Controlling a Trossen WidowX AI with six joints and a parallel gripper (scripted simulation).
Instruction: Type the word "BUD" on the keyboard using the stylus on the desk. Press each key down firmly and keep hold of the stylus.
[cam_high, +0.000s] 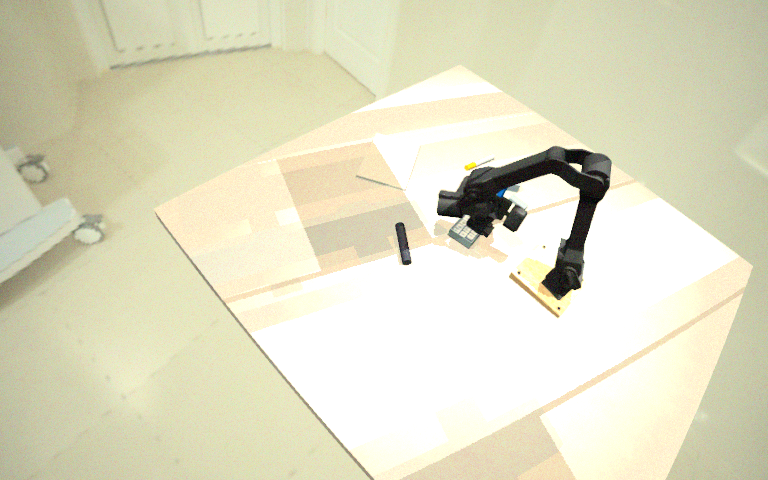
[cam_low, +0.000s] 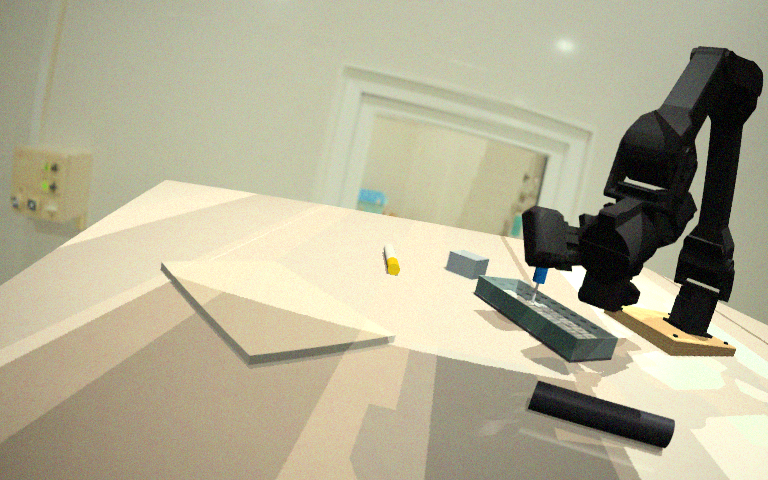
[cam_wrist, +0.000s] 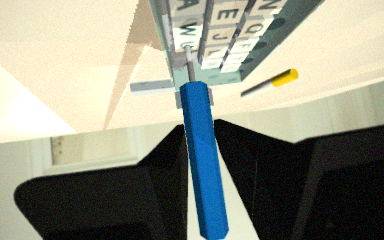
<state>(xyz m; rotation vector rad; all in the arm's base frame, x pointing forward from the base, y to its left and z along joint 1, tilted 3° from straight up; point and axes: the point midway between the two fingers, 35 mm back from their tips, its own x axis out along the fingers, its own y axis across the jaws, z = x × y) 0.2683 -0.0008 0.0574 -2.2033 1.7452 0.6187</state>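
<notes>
The grey-green keyboard lies 50 mm to the left of my gripper tip, 50 mm below it and 10 mm ahead of it. Also, from my gripper tip: yellow-capped marker 170 mm ahead, 120 mm to the right, 60 mm below; then blue stylus 10 mm below; then small grey block 150 mm to the right, 50 mm below, 50 mm ahead.
</notes>
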